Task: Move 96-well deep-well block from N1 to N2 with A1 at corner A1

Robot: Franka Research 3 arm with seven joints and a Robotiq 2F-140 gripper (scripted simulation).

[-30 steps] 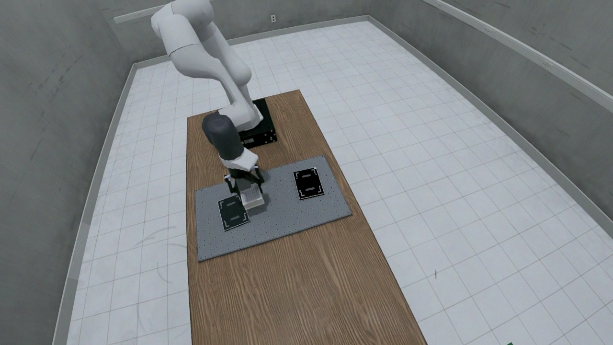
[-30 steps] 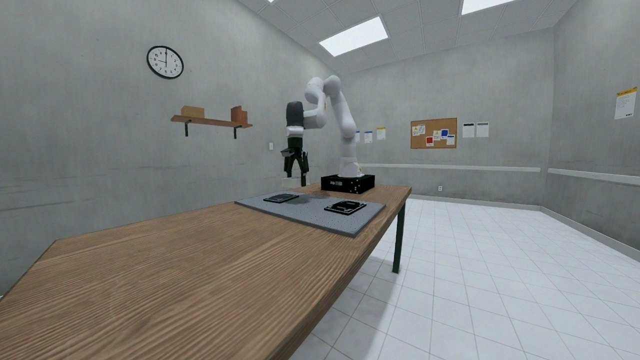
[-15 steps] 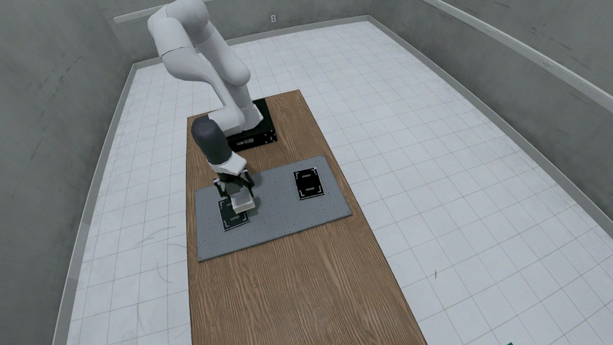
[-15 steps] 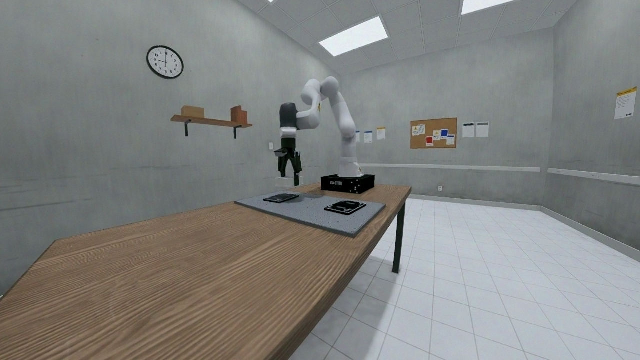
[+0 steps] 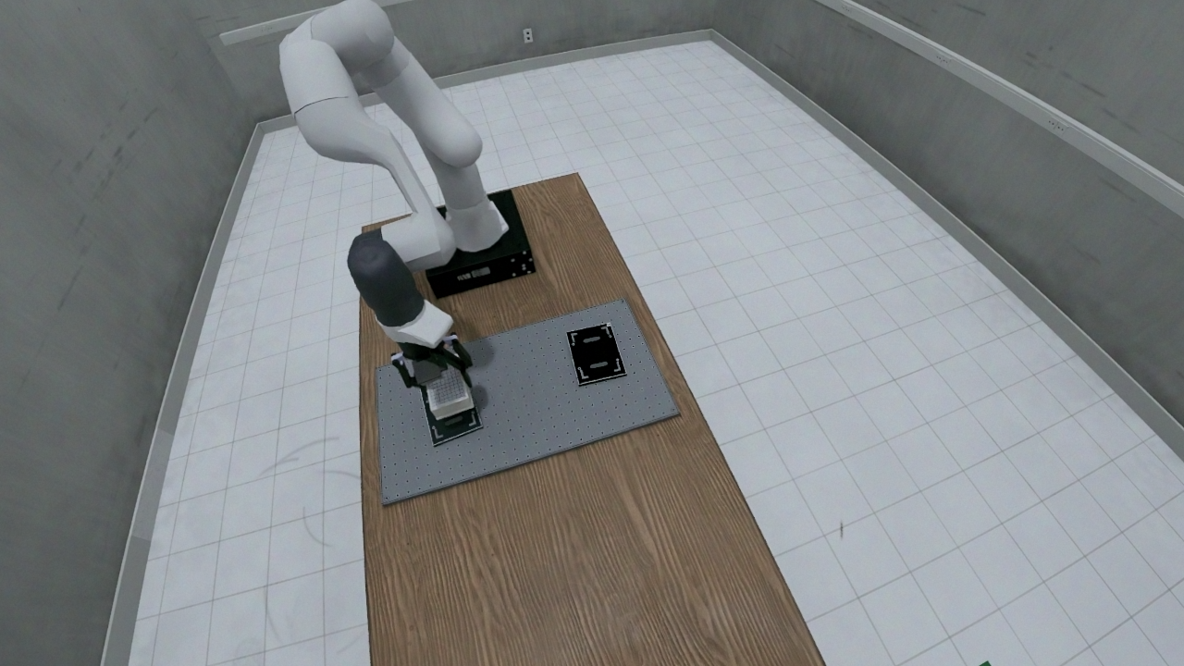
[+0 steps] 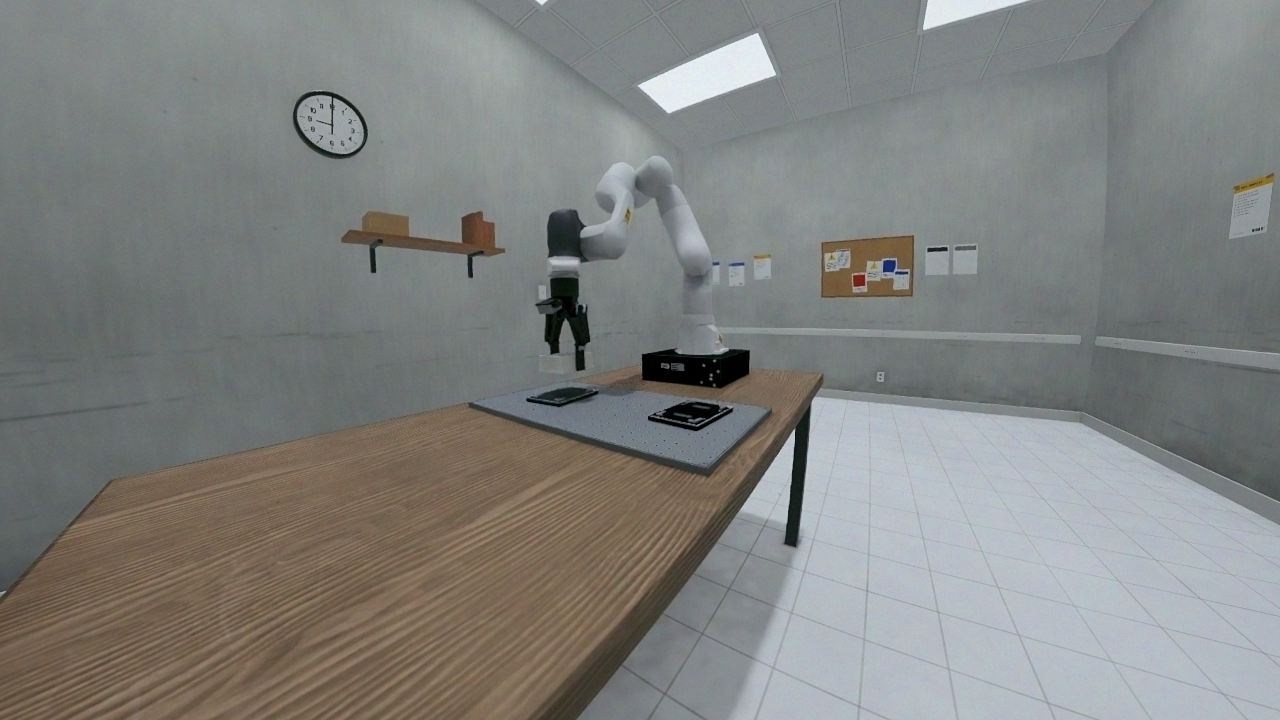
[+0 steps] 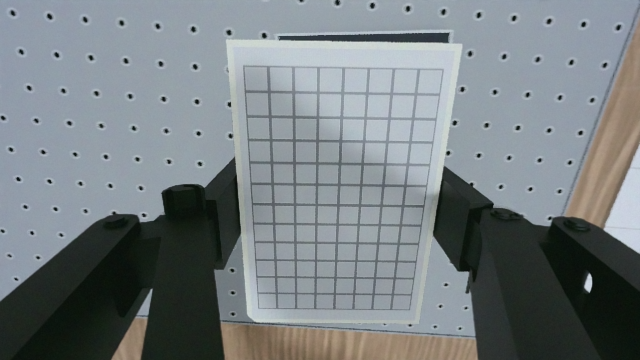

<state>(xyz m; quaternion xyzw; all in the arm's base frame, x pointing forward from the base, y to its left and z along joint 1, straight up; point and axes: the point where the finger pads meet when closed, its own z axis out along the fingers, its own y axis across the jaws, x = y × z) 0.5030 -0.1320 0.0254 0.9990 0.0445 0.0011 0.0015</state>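
The plate nest N2 is 10 cm below my hand and 2 cm to the right of it. From my hand the other things lie so: white 96-well deep-well block: 1 cm below; plate nest N1: 35 cm to the left, 10 cm below, 4 cm behind; A1 mark: 10 cm below, 8 cm behind, 2 cm to the left.
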